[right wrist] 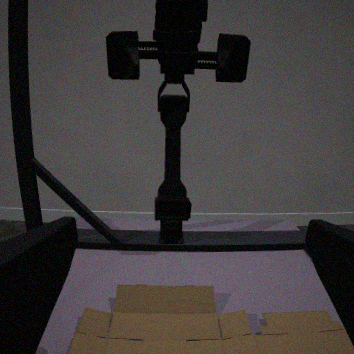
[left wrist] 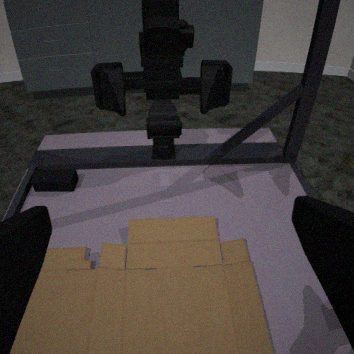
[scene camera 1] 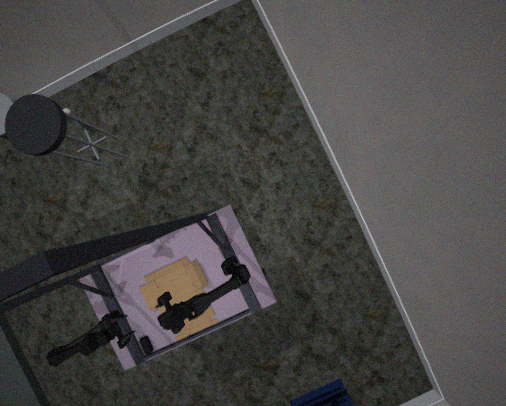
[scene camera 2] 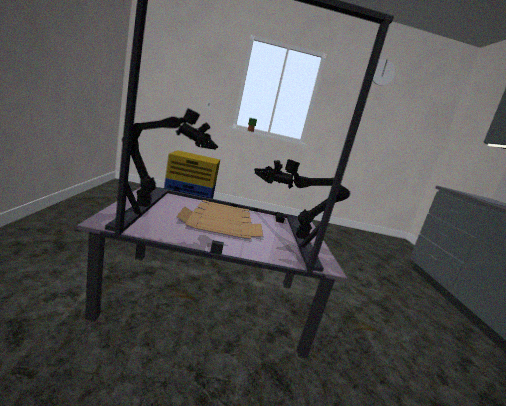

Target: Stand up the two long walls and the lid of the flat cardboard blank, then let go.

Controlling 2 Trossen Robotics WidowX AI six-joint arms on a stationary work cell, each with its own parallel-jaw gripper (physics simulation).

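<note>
The tan cardboard blank lies spread on the table, its long walls and lid looking flat. Its end flap looks darker in the right wrist view; whether it tilts is unclear. My left gripper is open and empty, high above the table, and its arm hides part of the blank in scene camera 1. My right gripper is open and empty, raised on the other side, facing the left one.
The pale purple table carries a dark frame with uprights and diagonal braces. A small black block sits near one edge. Another dark block is at the front edge in scene camera 2.
</note>
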